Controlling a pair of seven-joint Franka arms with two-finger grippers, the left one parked.
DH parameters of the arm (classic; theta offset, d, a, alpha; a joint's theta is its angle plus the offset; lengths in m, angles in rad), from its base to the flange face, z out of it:
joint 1: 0 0.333 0 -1.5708
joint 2: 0 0 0 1.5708
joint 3: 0 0.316 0.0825 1.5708
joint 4: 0 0 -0.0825 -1.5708
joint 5: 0 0.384 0 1.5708
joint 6: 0 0 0.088 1.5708
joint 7: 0 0.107 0 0
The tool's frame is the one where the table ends.
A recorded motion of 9 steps. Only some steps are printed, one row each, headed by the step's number.
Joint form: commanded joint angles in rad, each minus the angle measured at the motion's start. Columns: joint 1, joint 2, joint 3, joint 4, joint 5, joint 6, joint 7.
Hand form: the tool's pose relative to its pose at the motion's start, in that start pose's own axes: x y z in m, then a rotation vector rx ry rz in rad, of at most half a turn. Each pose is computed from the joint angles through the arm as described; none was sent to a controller.
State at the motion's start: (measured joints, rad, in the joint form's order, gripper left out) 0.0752 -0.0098 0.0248 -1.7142 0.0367 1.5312 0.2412
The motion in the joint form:
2: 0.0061 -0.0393 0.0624 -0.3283 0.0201 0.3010 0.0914
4: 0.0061 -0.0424 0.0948 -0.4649 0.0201 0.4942 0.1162
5: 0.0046 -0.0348 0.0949 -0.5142 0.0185 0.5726 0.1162
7: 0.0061 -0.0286 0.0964 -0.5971 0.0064 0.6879 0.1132
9: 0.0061 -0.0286 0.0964 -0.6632 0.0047 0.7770 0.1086
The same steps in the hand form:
2: -0.0086 -0.0313 0.1123 0.0054 0.0081 0.0403
4: -0.0133 -0.0434 0.1598 0.0156 0.0662 0.0405
5: -0.0124 -0.0410 0.1795 0.0211 0.0873 0.0438
7: -0.0166 -0.0379 0.2107 0.0180 0.1161 0.0350
9: -0.0225 -0.0339 0.2326 0.0224 0.1389 0.0314

